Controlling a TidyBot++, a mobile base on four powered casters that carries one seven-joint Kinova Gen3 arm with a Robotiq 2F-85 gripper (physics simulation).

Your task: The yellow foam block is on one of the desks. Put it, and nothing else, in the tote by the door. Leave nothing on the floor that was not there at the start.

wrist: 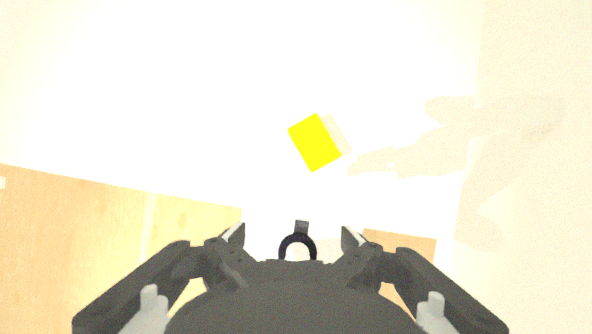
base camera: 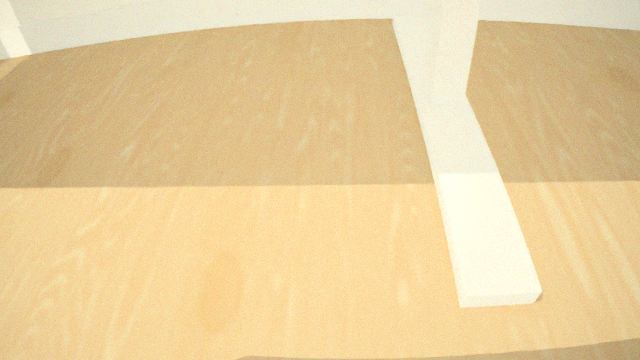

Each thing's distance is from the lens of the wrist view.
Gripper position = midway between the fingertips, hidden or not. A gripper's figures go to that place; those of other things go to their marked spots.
my gripper (wrist: 293, 234): 0.16 m
yellow foam block (wrist: 312, 140): 0.31 m
white desk (wrist: 196, 106): 0.42 m
The marked spots on the white desk and the yellow foam block are 0.26 m apart.
